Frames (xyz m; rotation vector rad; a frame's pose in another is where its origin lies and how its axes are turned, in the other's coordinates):
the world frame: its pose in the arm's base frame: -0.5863 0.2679 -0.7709 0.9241 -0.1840 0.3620
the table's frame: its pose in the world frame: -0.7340 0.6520 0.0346 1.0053 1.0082 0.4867
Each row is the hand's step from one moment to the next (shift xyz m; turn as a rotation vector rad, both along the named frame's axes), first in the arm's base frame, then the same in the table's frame.
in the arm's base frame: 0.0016 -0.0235 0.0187 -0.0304 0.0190 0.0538
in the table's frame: -0.0128 0.0265 0.0064 0.0347 0.0439 -0.0324
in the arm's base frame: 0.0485 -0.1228 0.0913 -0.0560 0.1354 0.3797
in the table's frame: -0.0628 0.1286 0.0727 0.2723 0.2935 -0.0733
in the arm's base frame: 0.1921 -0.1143 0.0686 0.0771 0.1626 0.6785
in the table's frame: -0.0412 0.0905 0.2116 0.4449 0.5398 0.0580
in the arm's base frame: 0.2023 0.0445 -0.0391 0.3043 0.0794 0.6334
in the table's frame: 0.0563 -0.0736 0.1894 0.3890 0.5111 0.2959
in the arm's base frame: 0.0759 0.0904 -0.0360 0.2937 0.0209 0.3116
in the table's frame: 0.0777 -0.0773 0.0566 0.1988 0.2449 0.2904
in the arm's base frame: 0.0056 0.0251 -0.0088 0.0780 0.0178 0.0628
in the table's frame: 0.0196 -0.0189 0.0006 0.0553 0.0419 0.0744
